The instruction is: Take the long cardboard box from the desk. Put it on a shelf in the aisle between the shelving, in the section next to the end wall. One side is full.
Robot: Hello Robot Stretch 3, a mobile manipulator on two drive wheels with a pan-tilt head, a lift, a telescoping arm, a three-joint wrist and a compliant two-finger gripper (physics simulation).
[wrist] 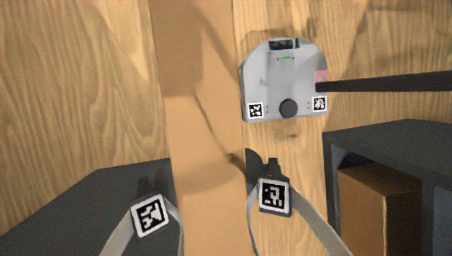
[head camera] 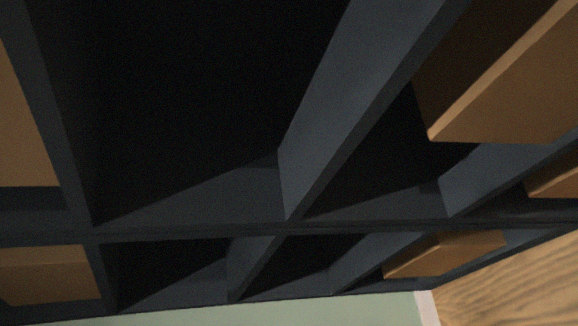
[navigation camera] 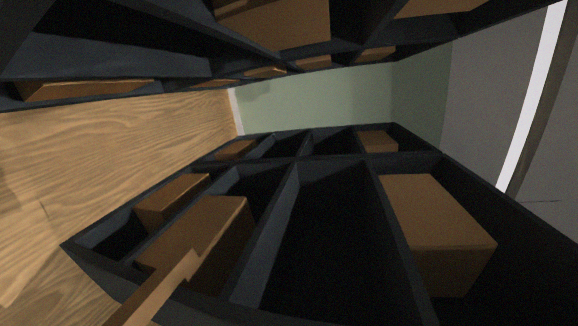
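Where they show: gripper, fingertip midpoint: [wrist: 210, 171]; robot's base, origin of the base link: [wrist: 275, 105].
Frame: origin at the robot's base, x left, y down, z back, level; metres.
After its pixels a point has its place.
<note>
The long cardboard box [navigation camera: 159, 290] @(z -0.168, x -0.309, y -0.859 m) [wrist: 205, 125] @(z 0.065, x -0.322, y -0.858 m) is between my gripper's fingers. My gripper [wrist: 210, 171] @(z 0.022, x -0.322, y -0.824 m) is shut on it in the wrist view, with a finger at each side. In the navigation view the box's end overlaps the near section of the lower shelving [navigation camera: 330, 158] @(z -1.088, x -0.340, y -1.211 m), in front of a shorter box; whether they touch I cannot tell. That shelving also shows in the head view [head camera: 190, 230] @(z -1.121, x -0.350, y -1.212 m). Its far section, next to the green end wall [head camera: 260, 311] @(z -2.047, x -0.262, y -0.845 m) [navigation camera: 310, 105] @(z -2.035, x -0.038, y -0.995 m), has two dark compartments without a visible box, between a lower box [head camera: 450, 247] @(z -1.401, x -0.348, y -0.298 m) [navigation camera: 235, 150] @(z -1.464, x -0.345, y -0.289 m) and an upper box [head camera: 50, 275] @(z -1.475, x -0.344, y -1.560 m) [navigation camera: 377, 141] @(z -1.452, x -0.345, y -1.582 m).
Opposite shelving [navigation camera: 185, 61] @(z -0.828, x 0.333, y -0.534 m) holding several boxes runs along the top of the navigation view. The wooden aisle floor [navigation camera: 100, 145] @(z -0.550, x 0.003, y 0.000 m) lies between the units. The robot's grey base [wrist: 282, 80] @(z 0.106, x -0.017, y -0.160 m) shows in the wrist view, with dark shelving [wrist: 400, 142] @(z -0.149, x 0.348, y -0.306 m) at its lower right.
</note>
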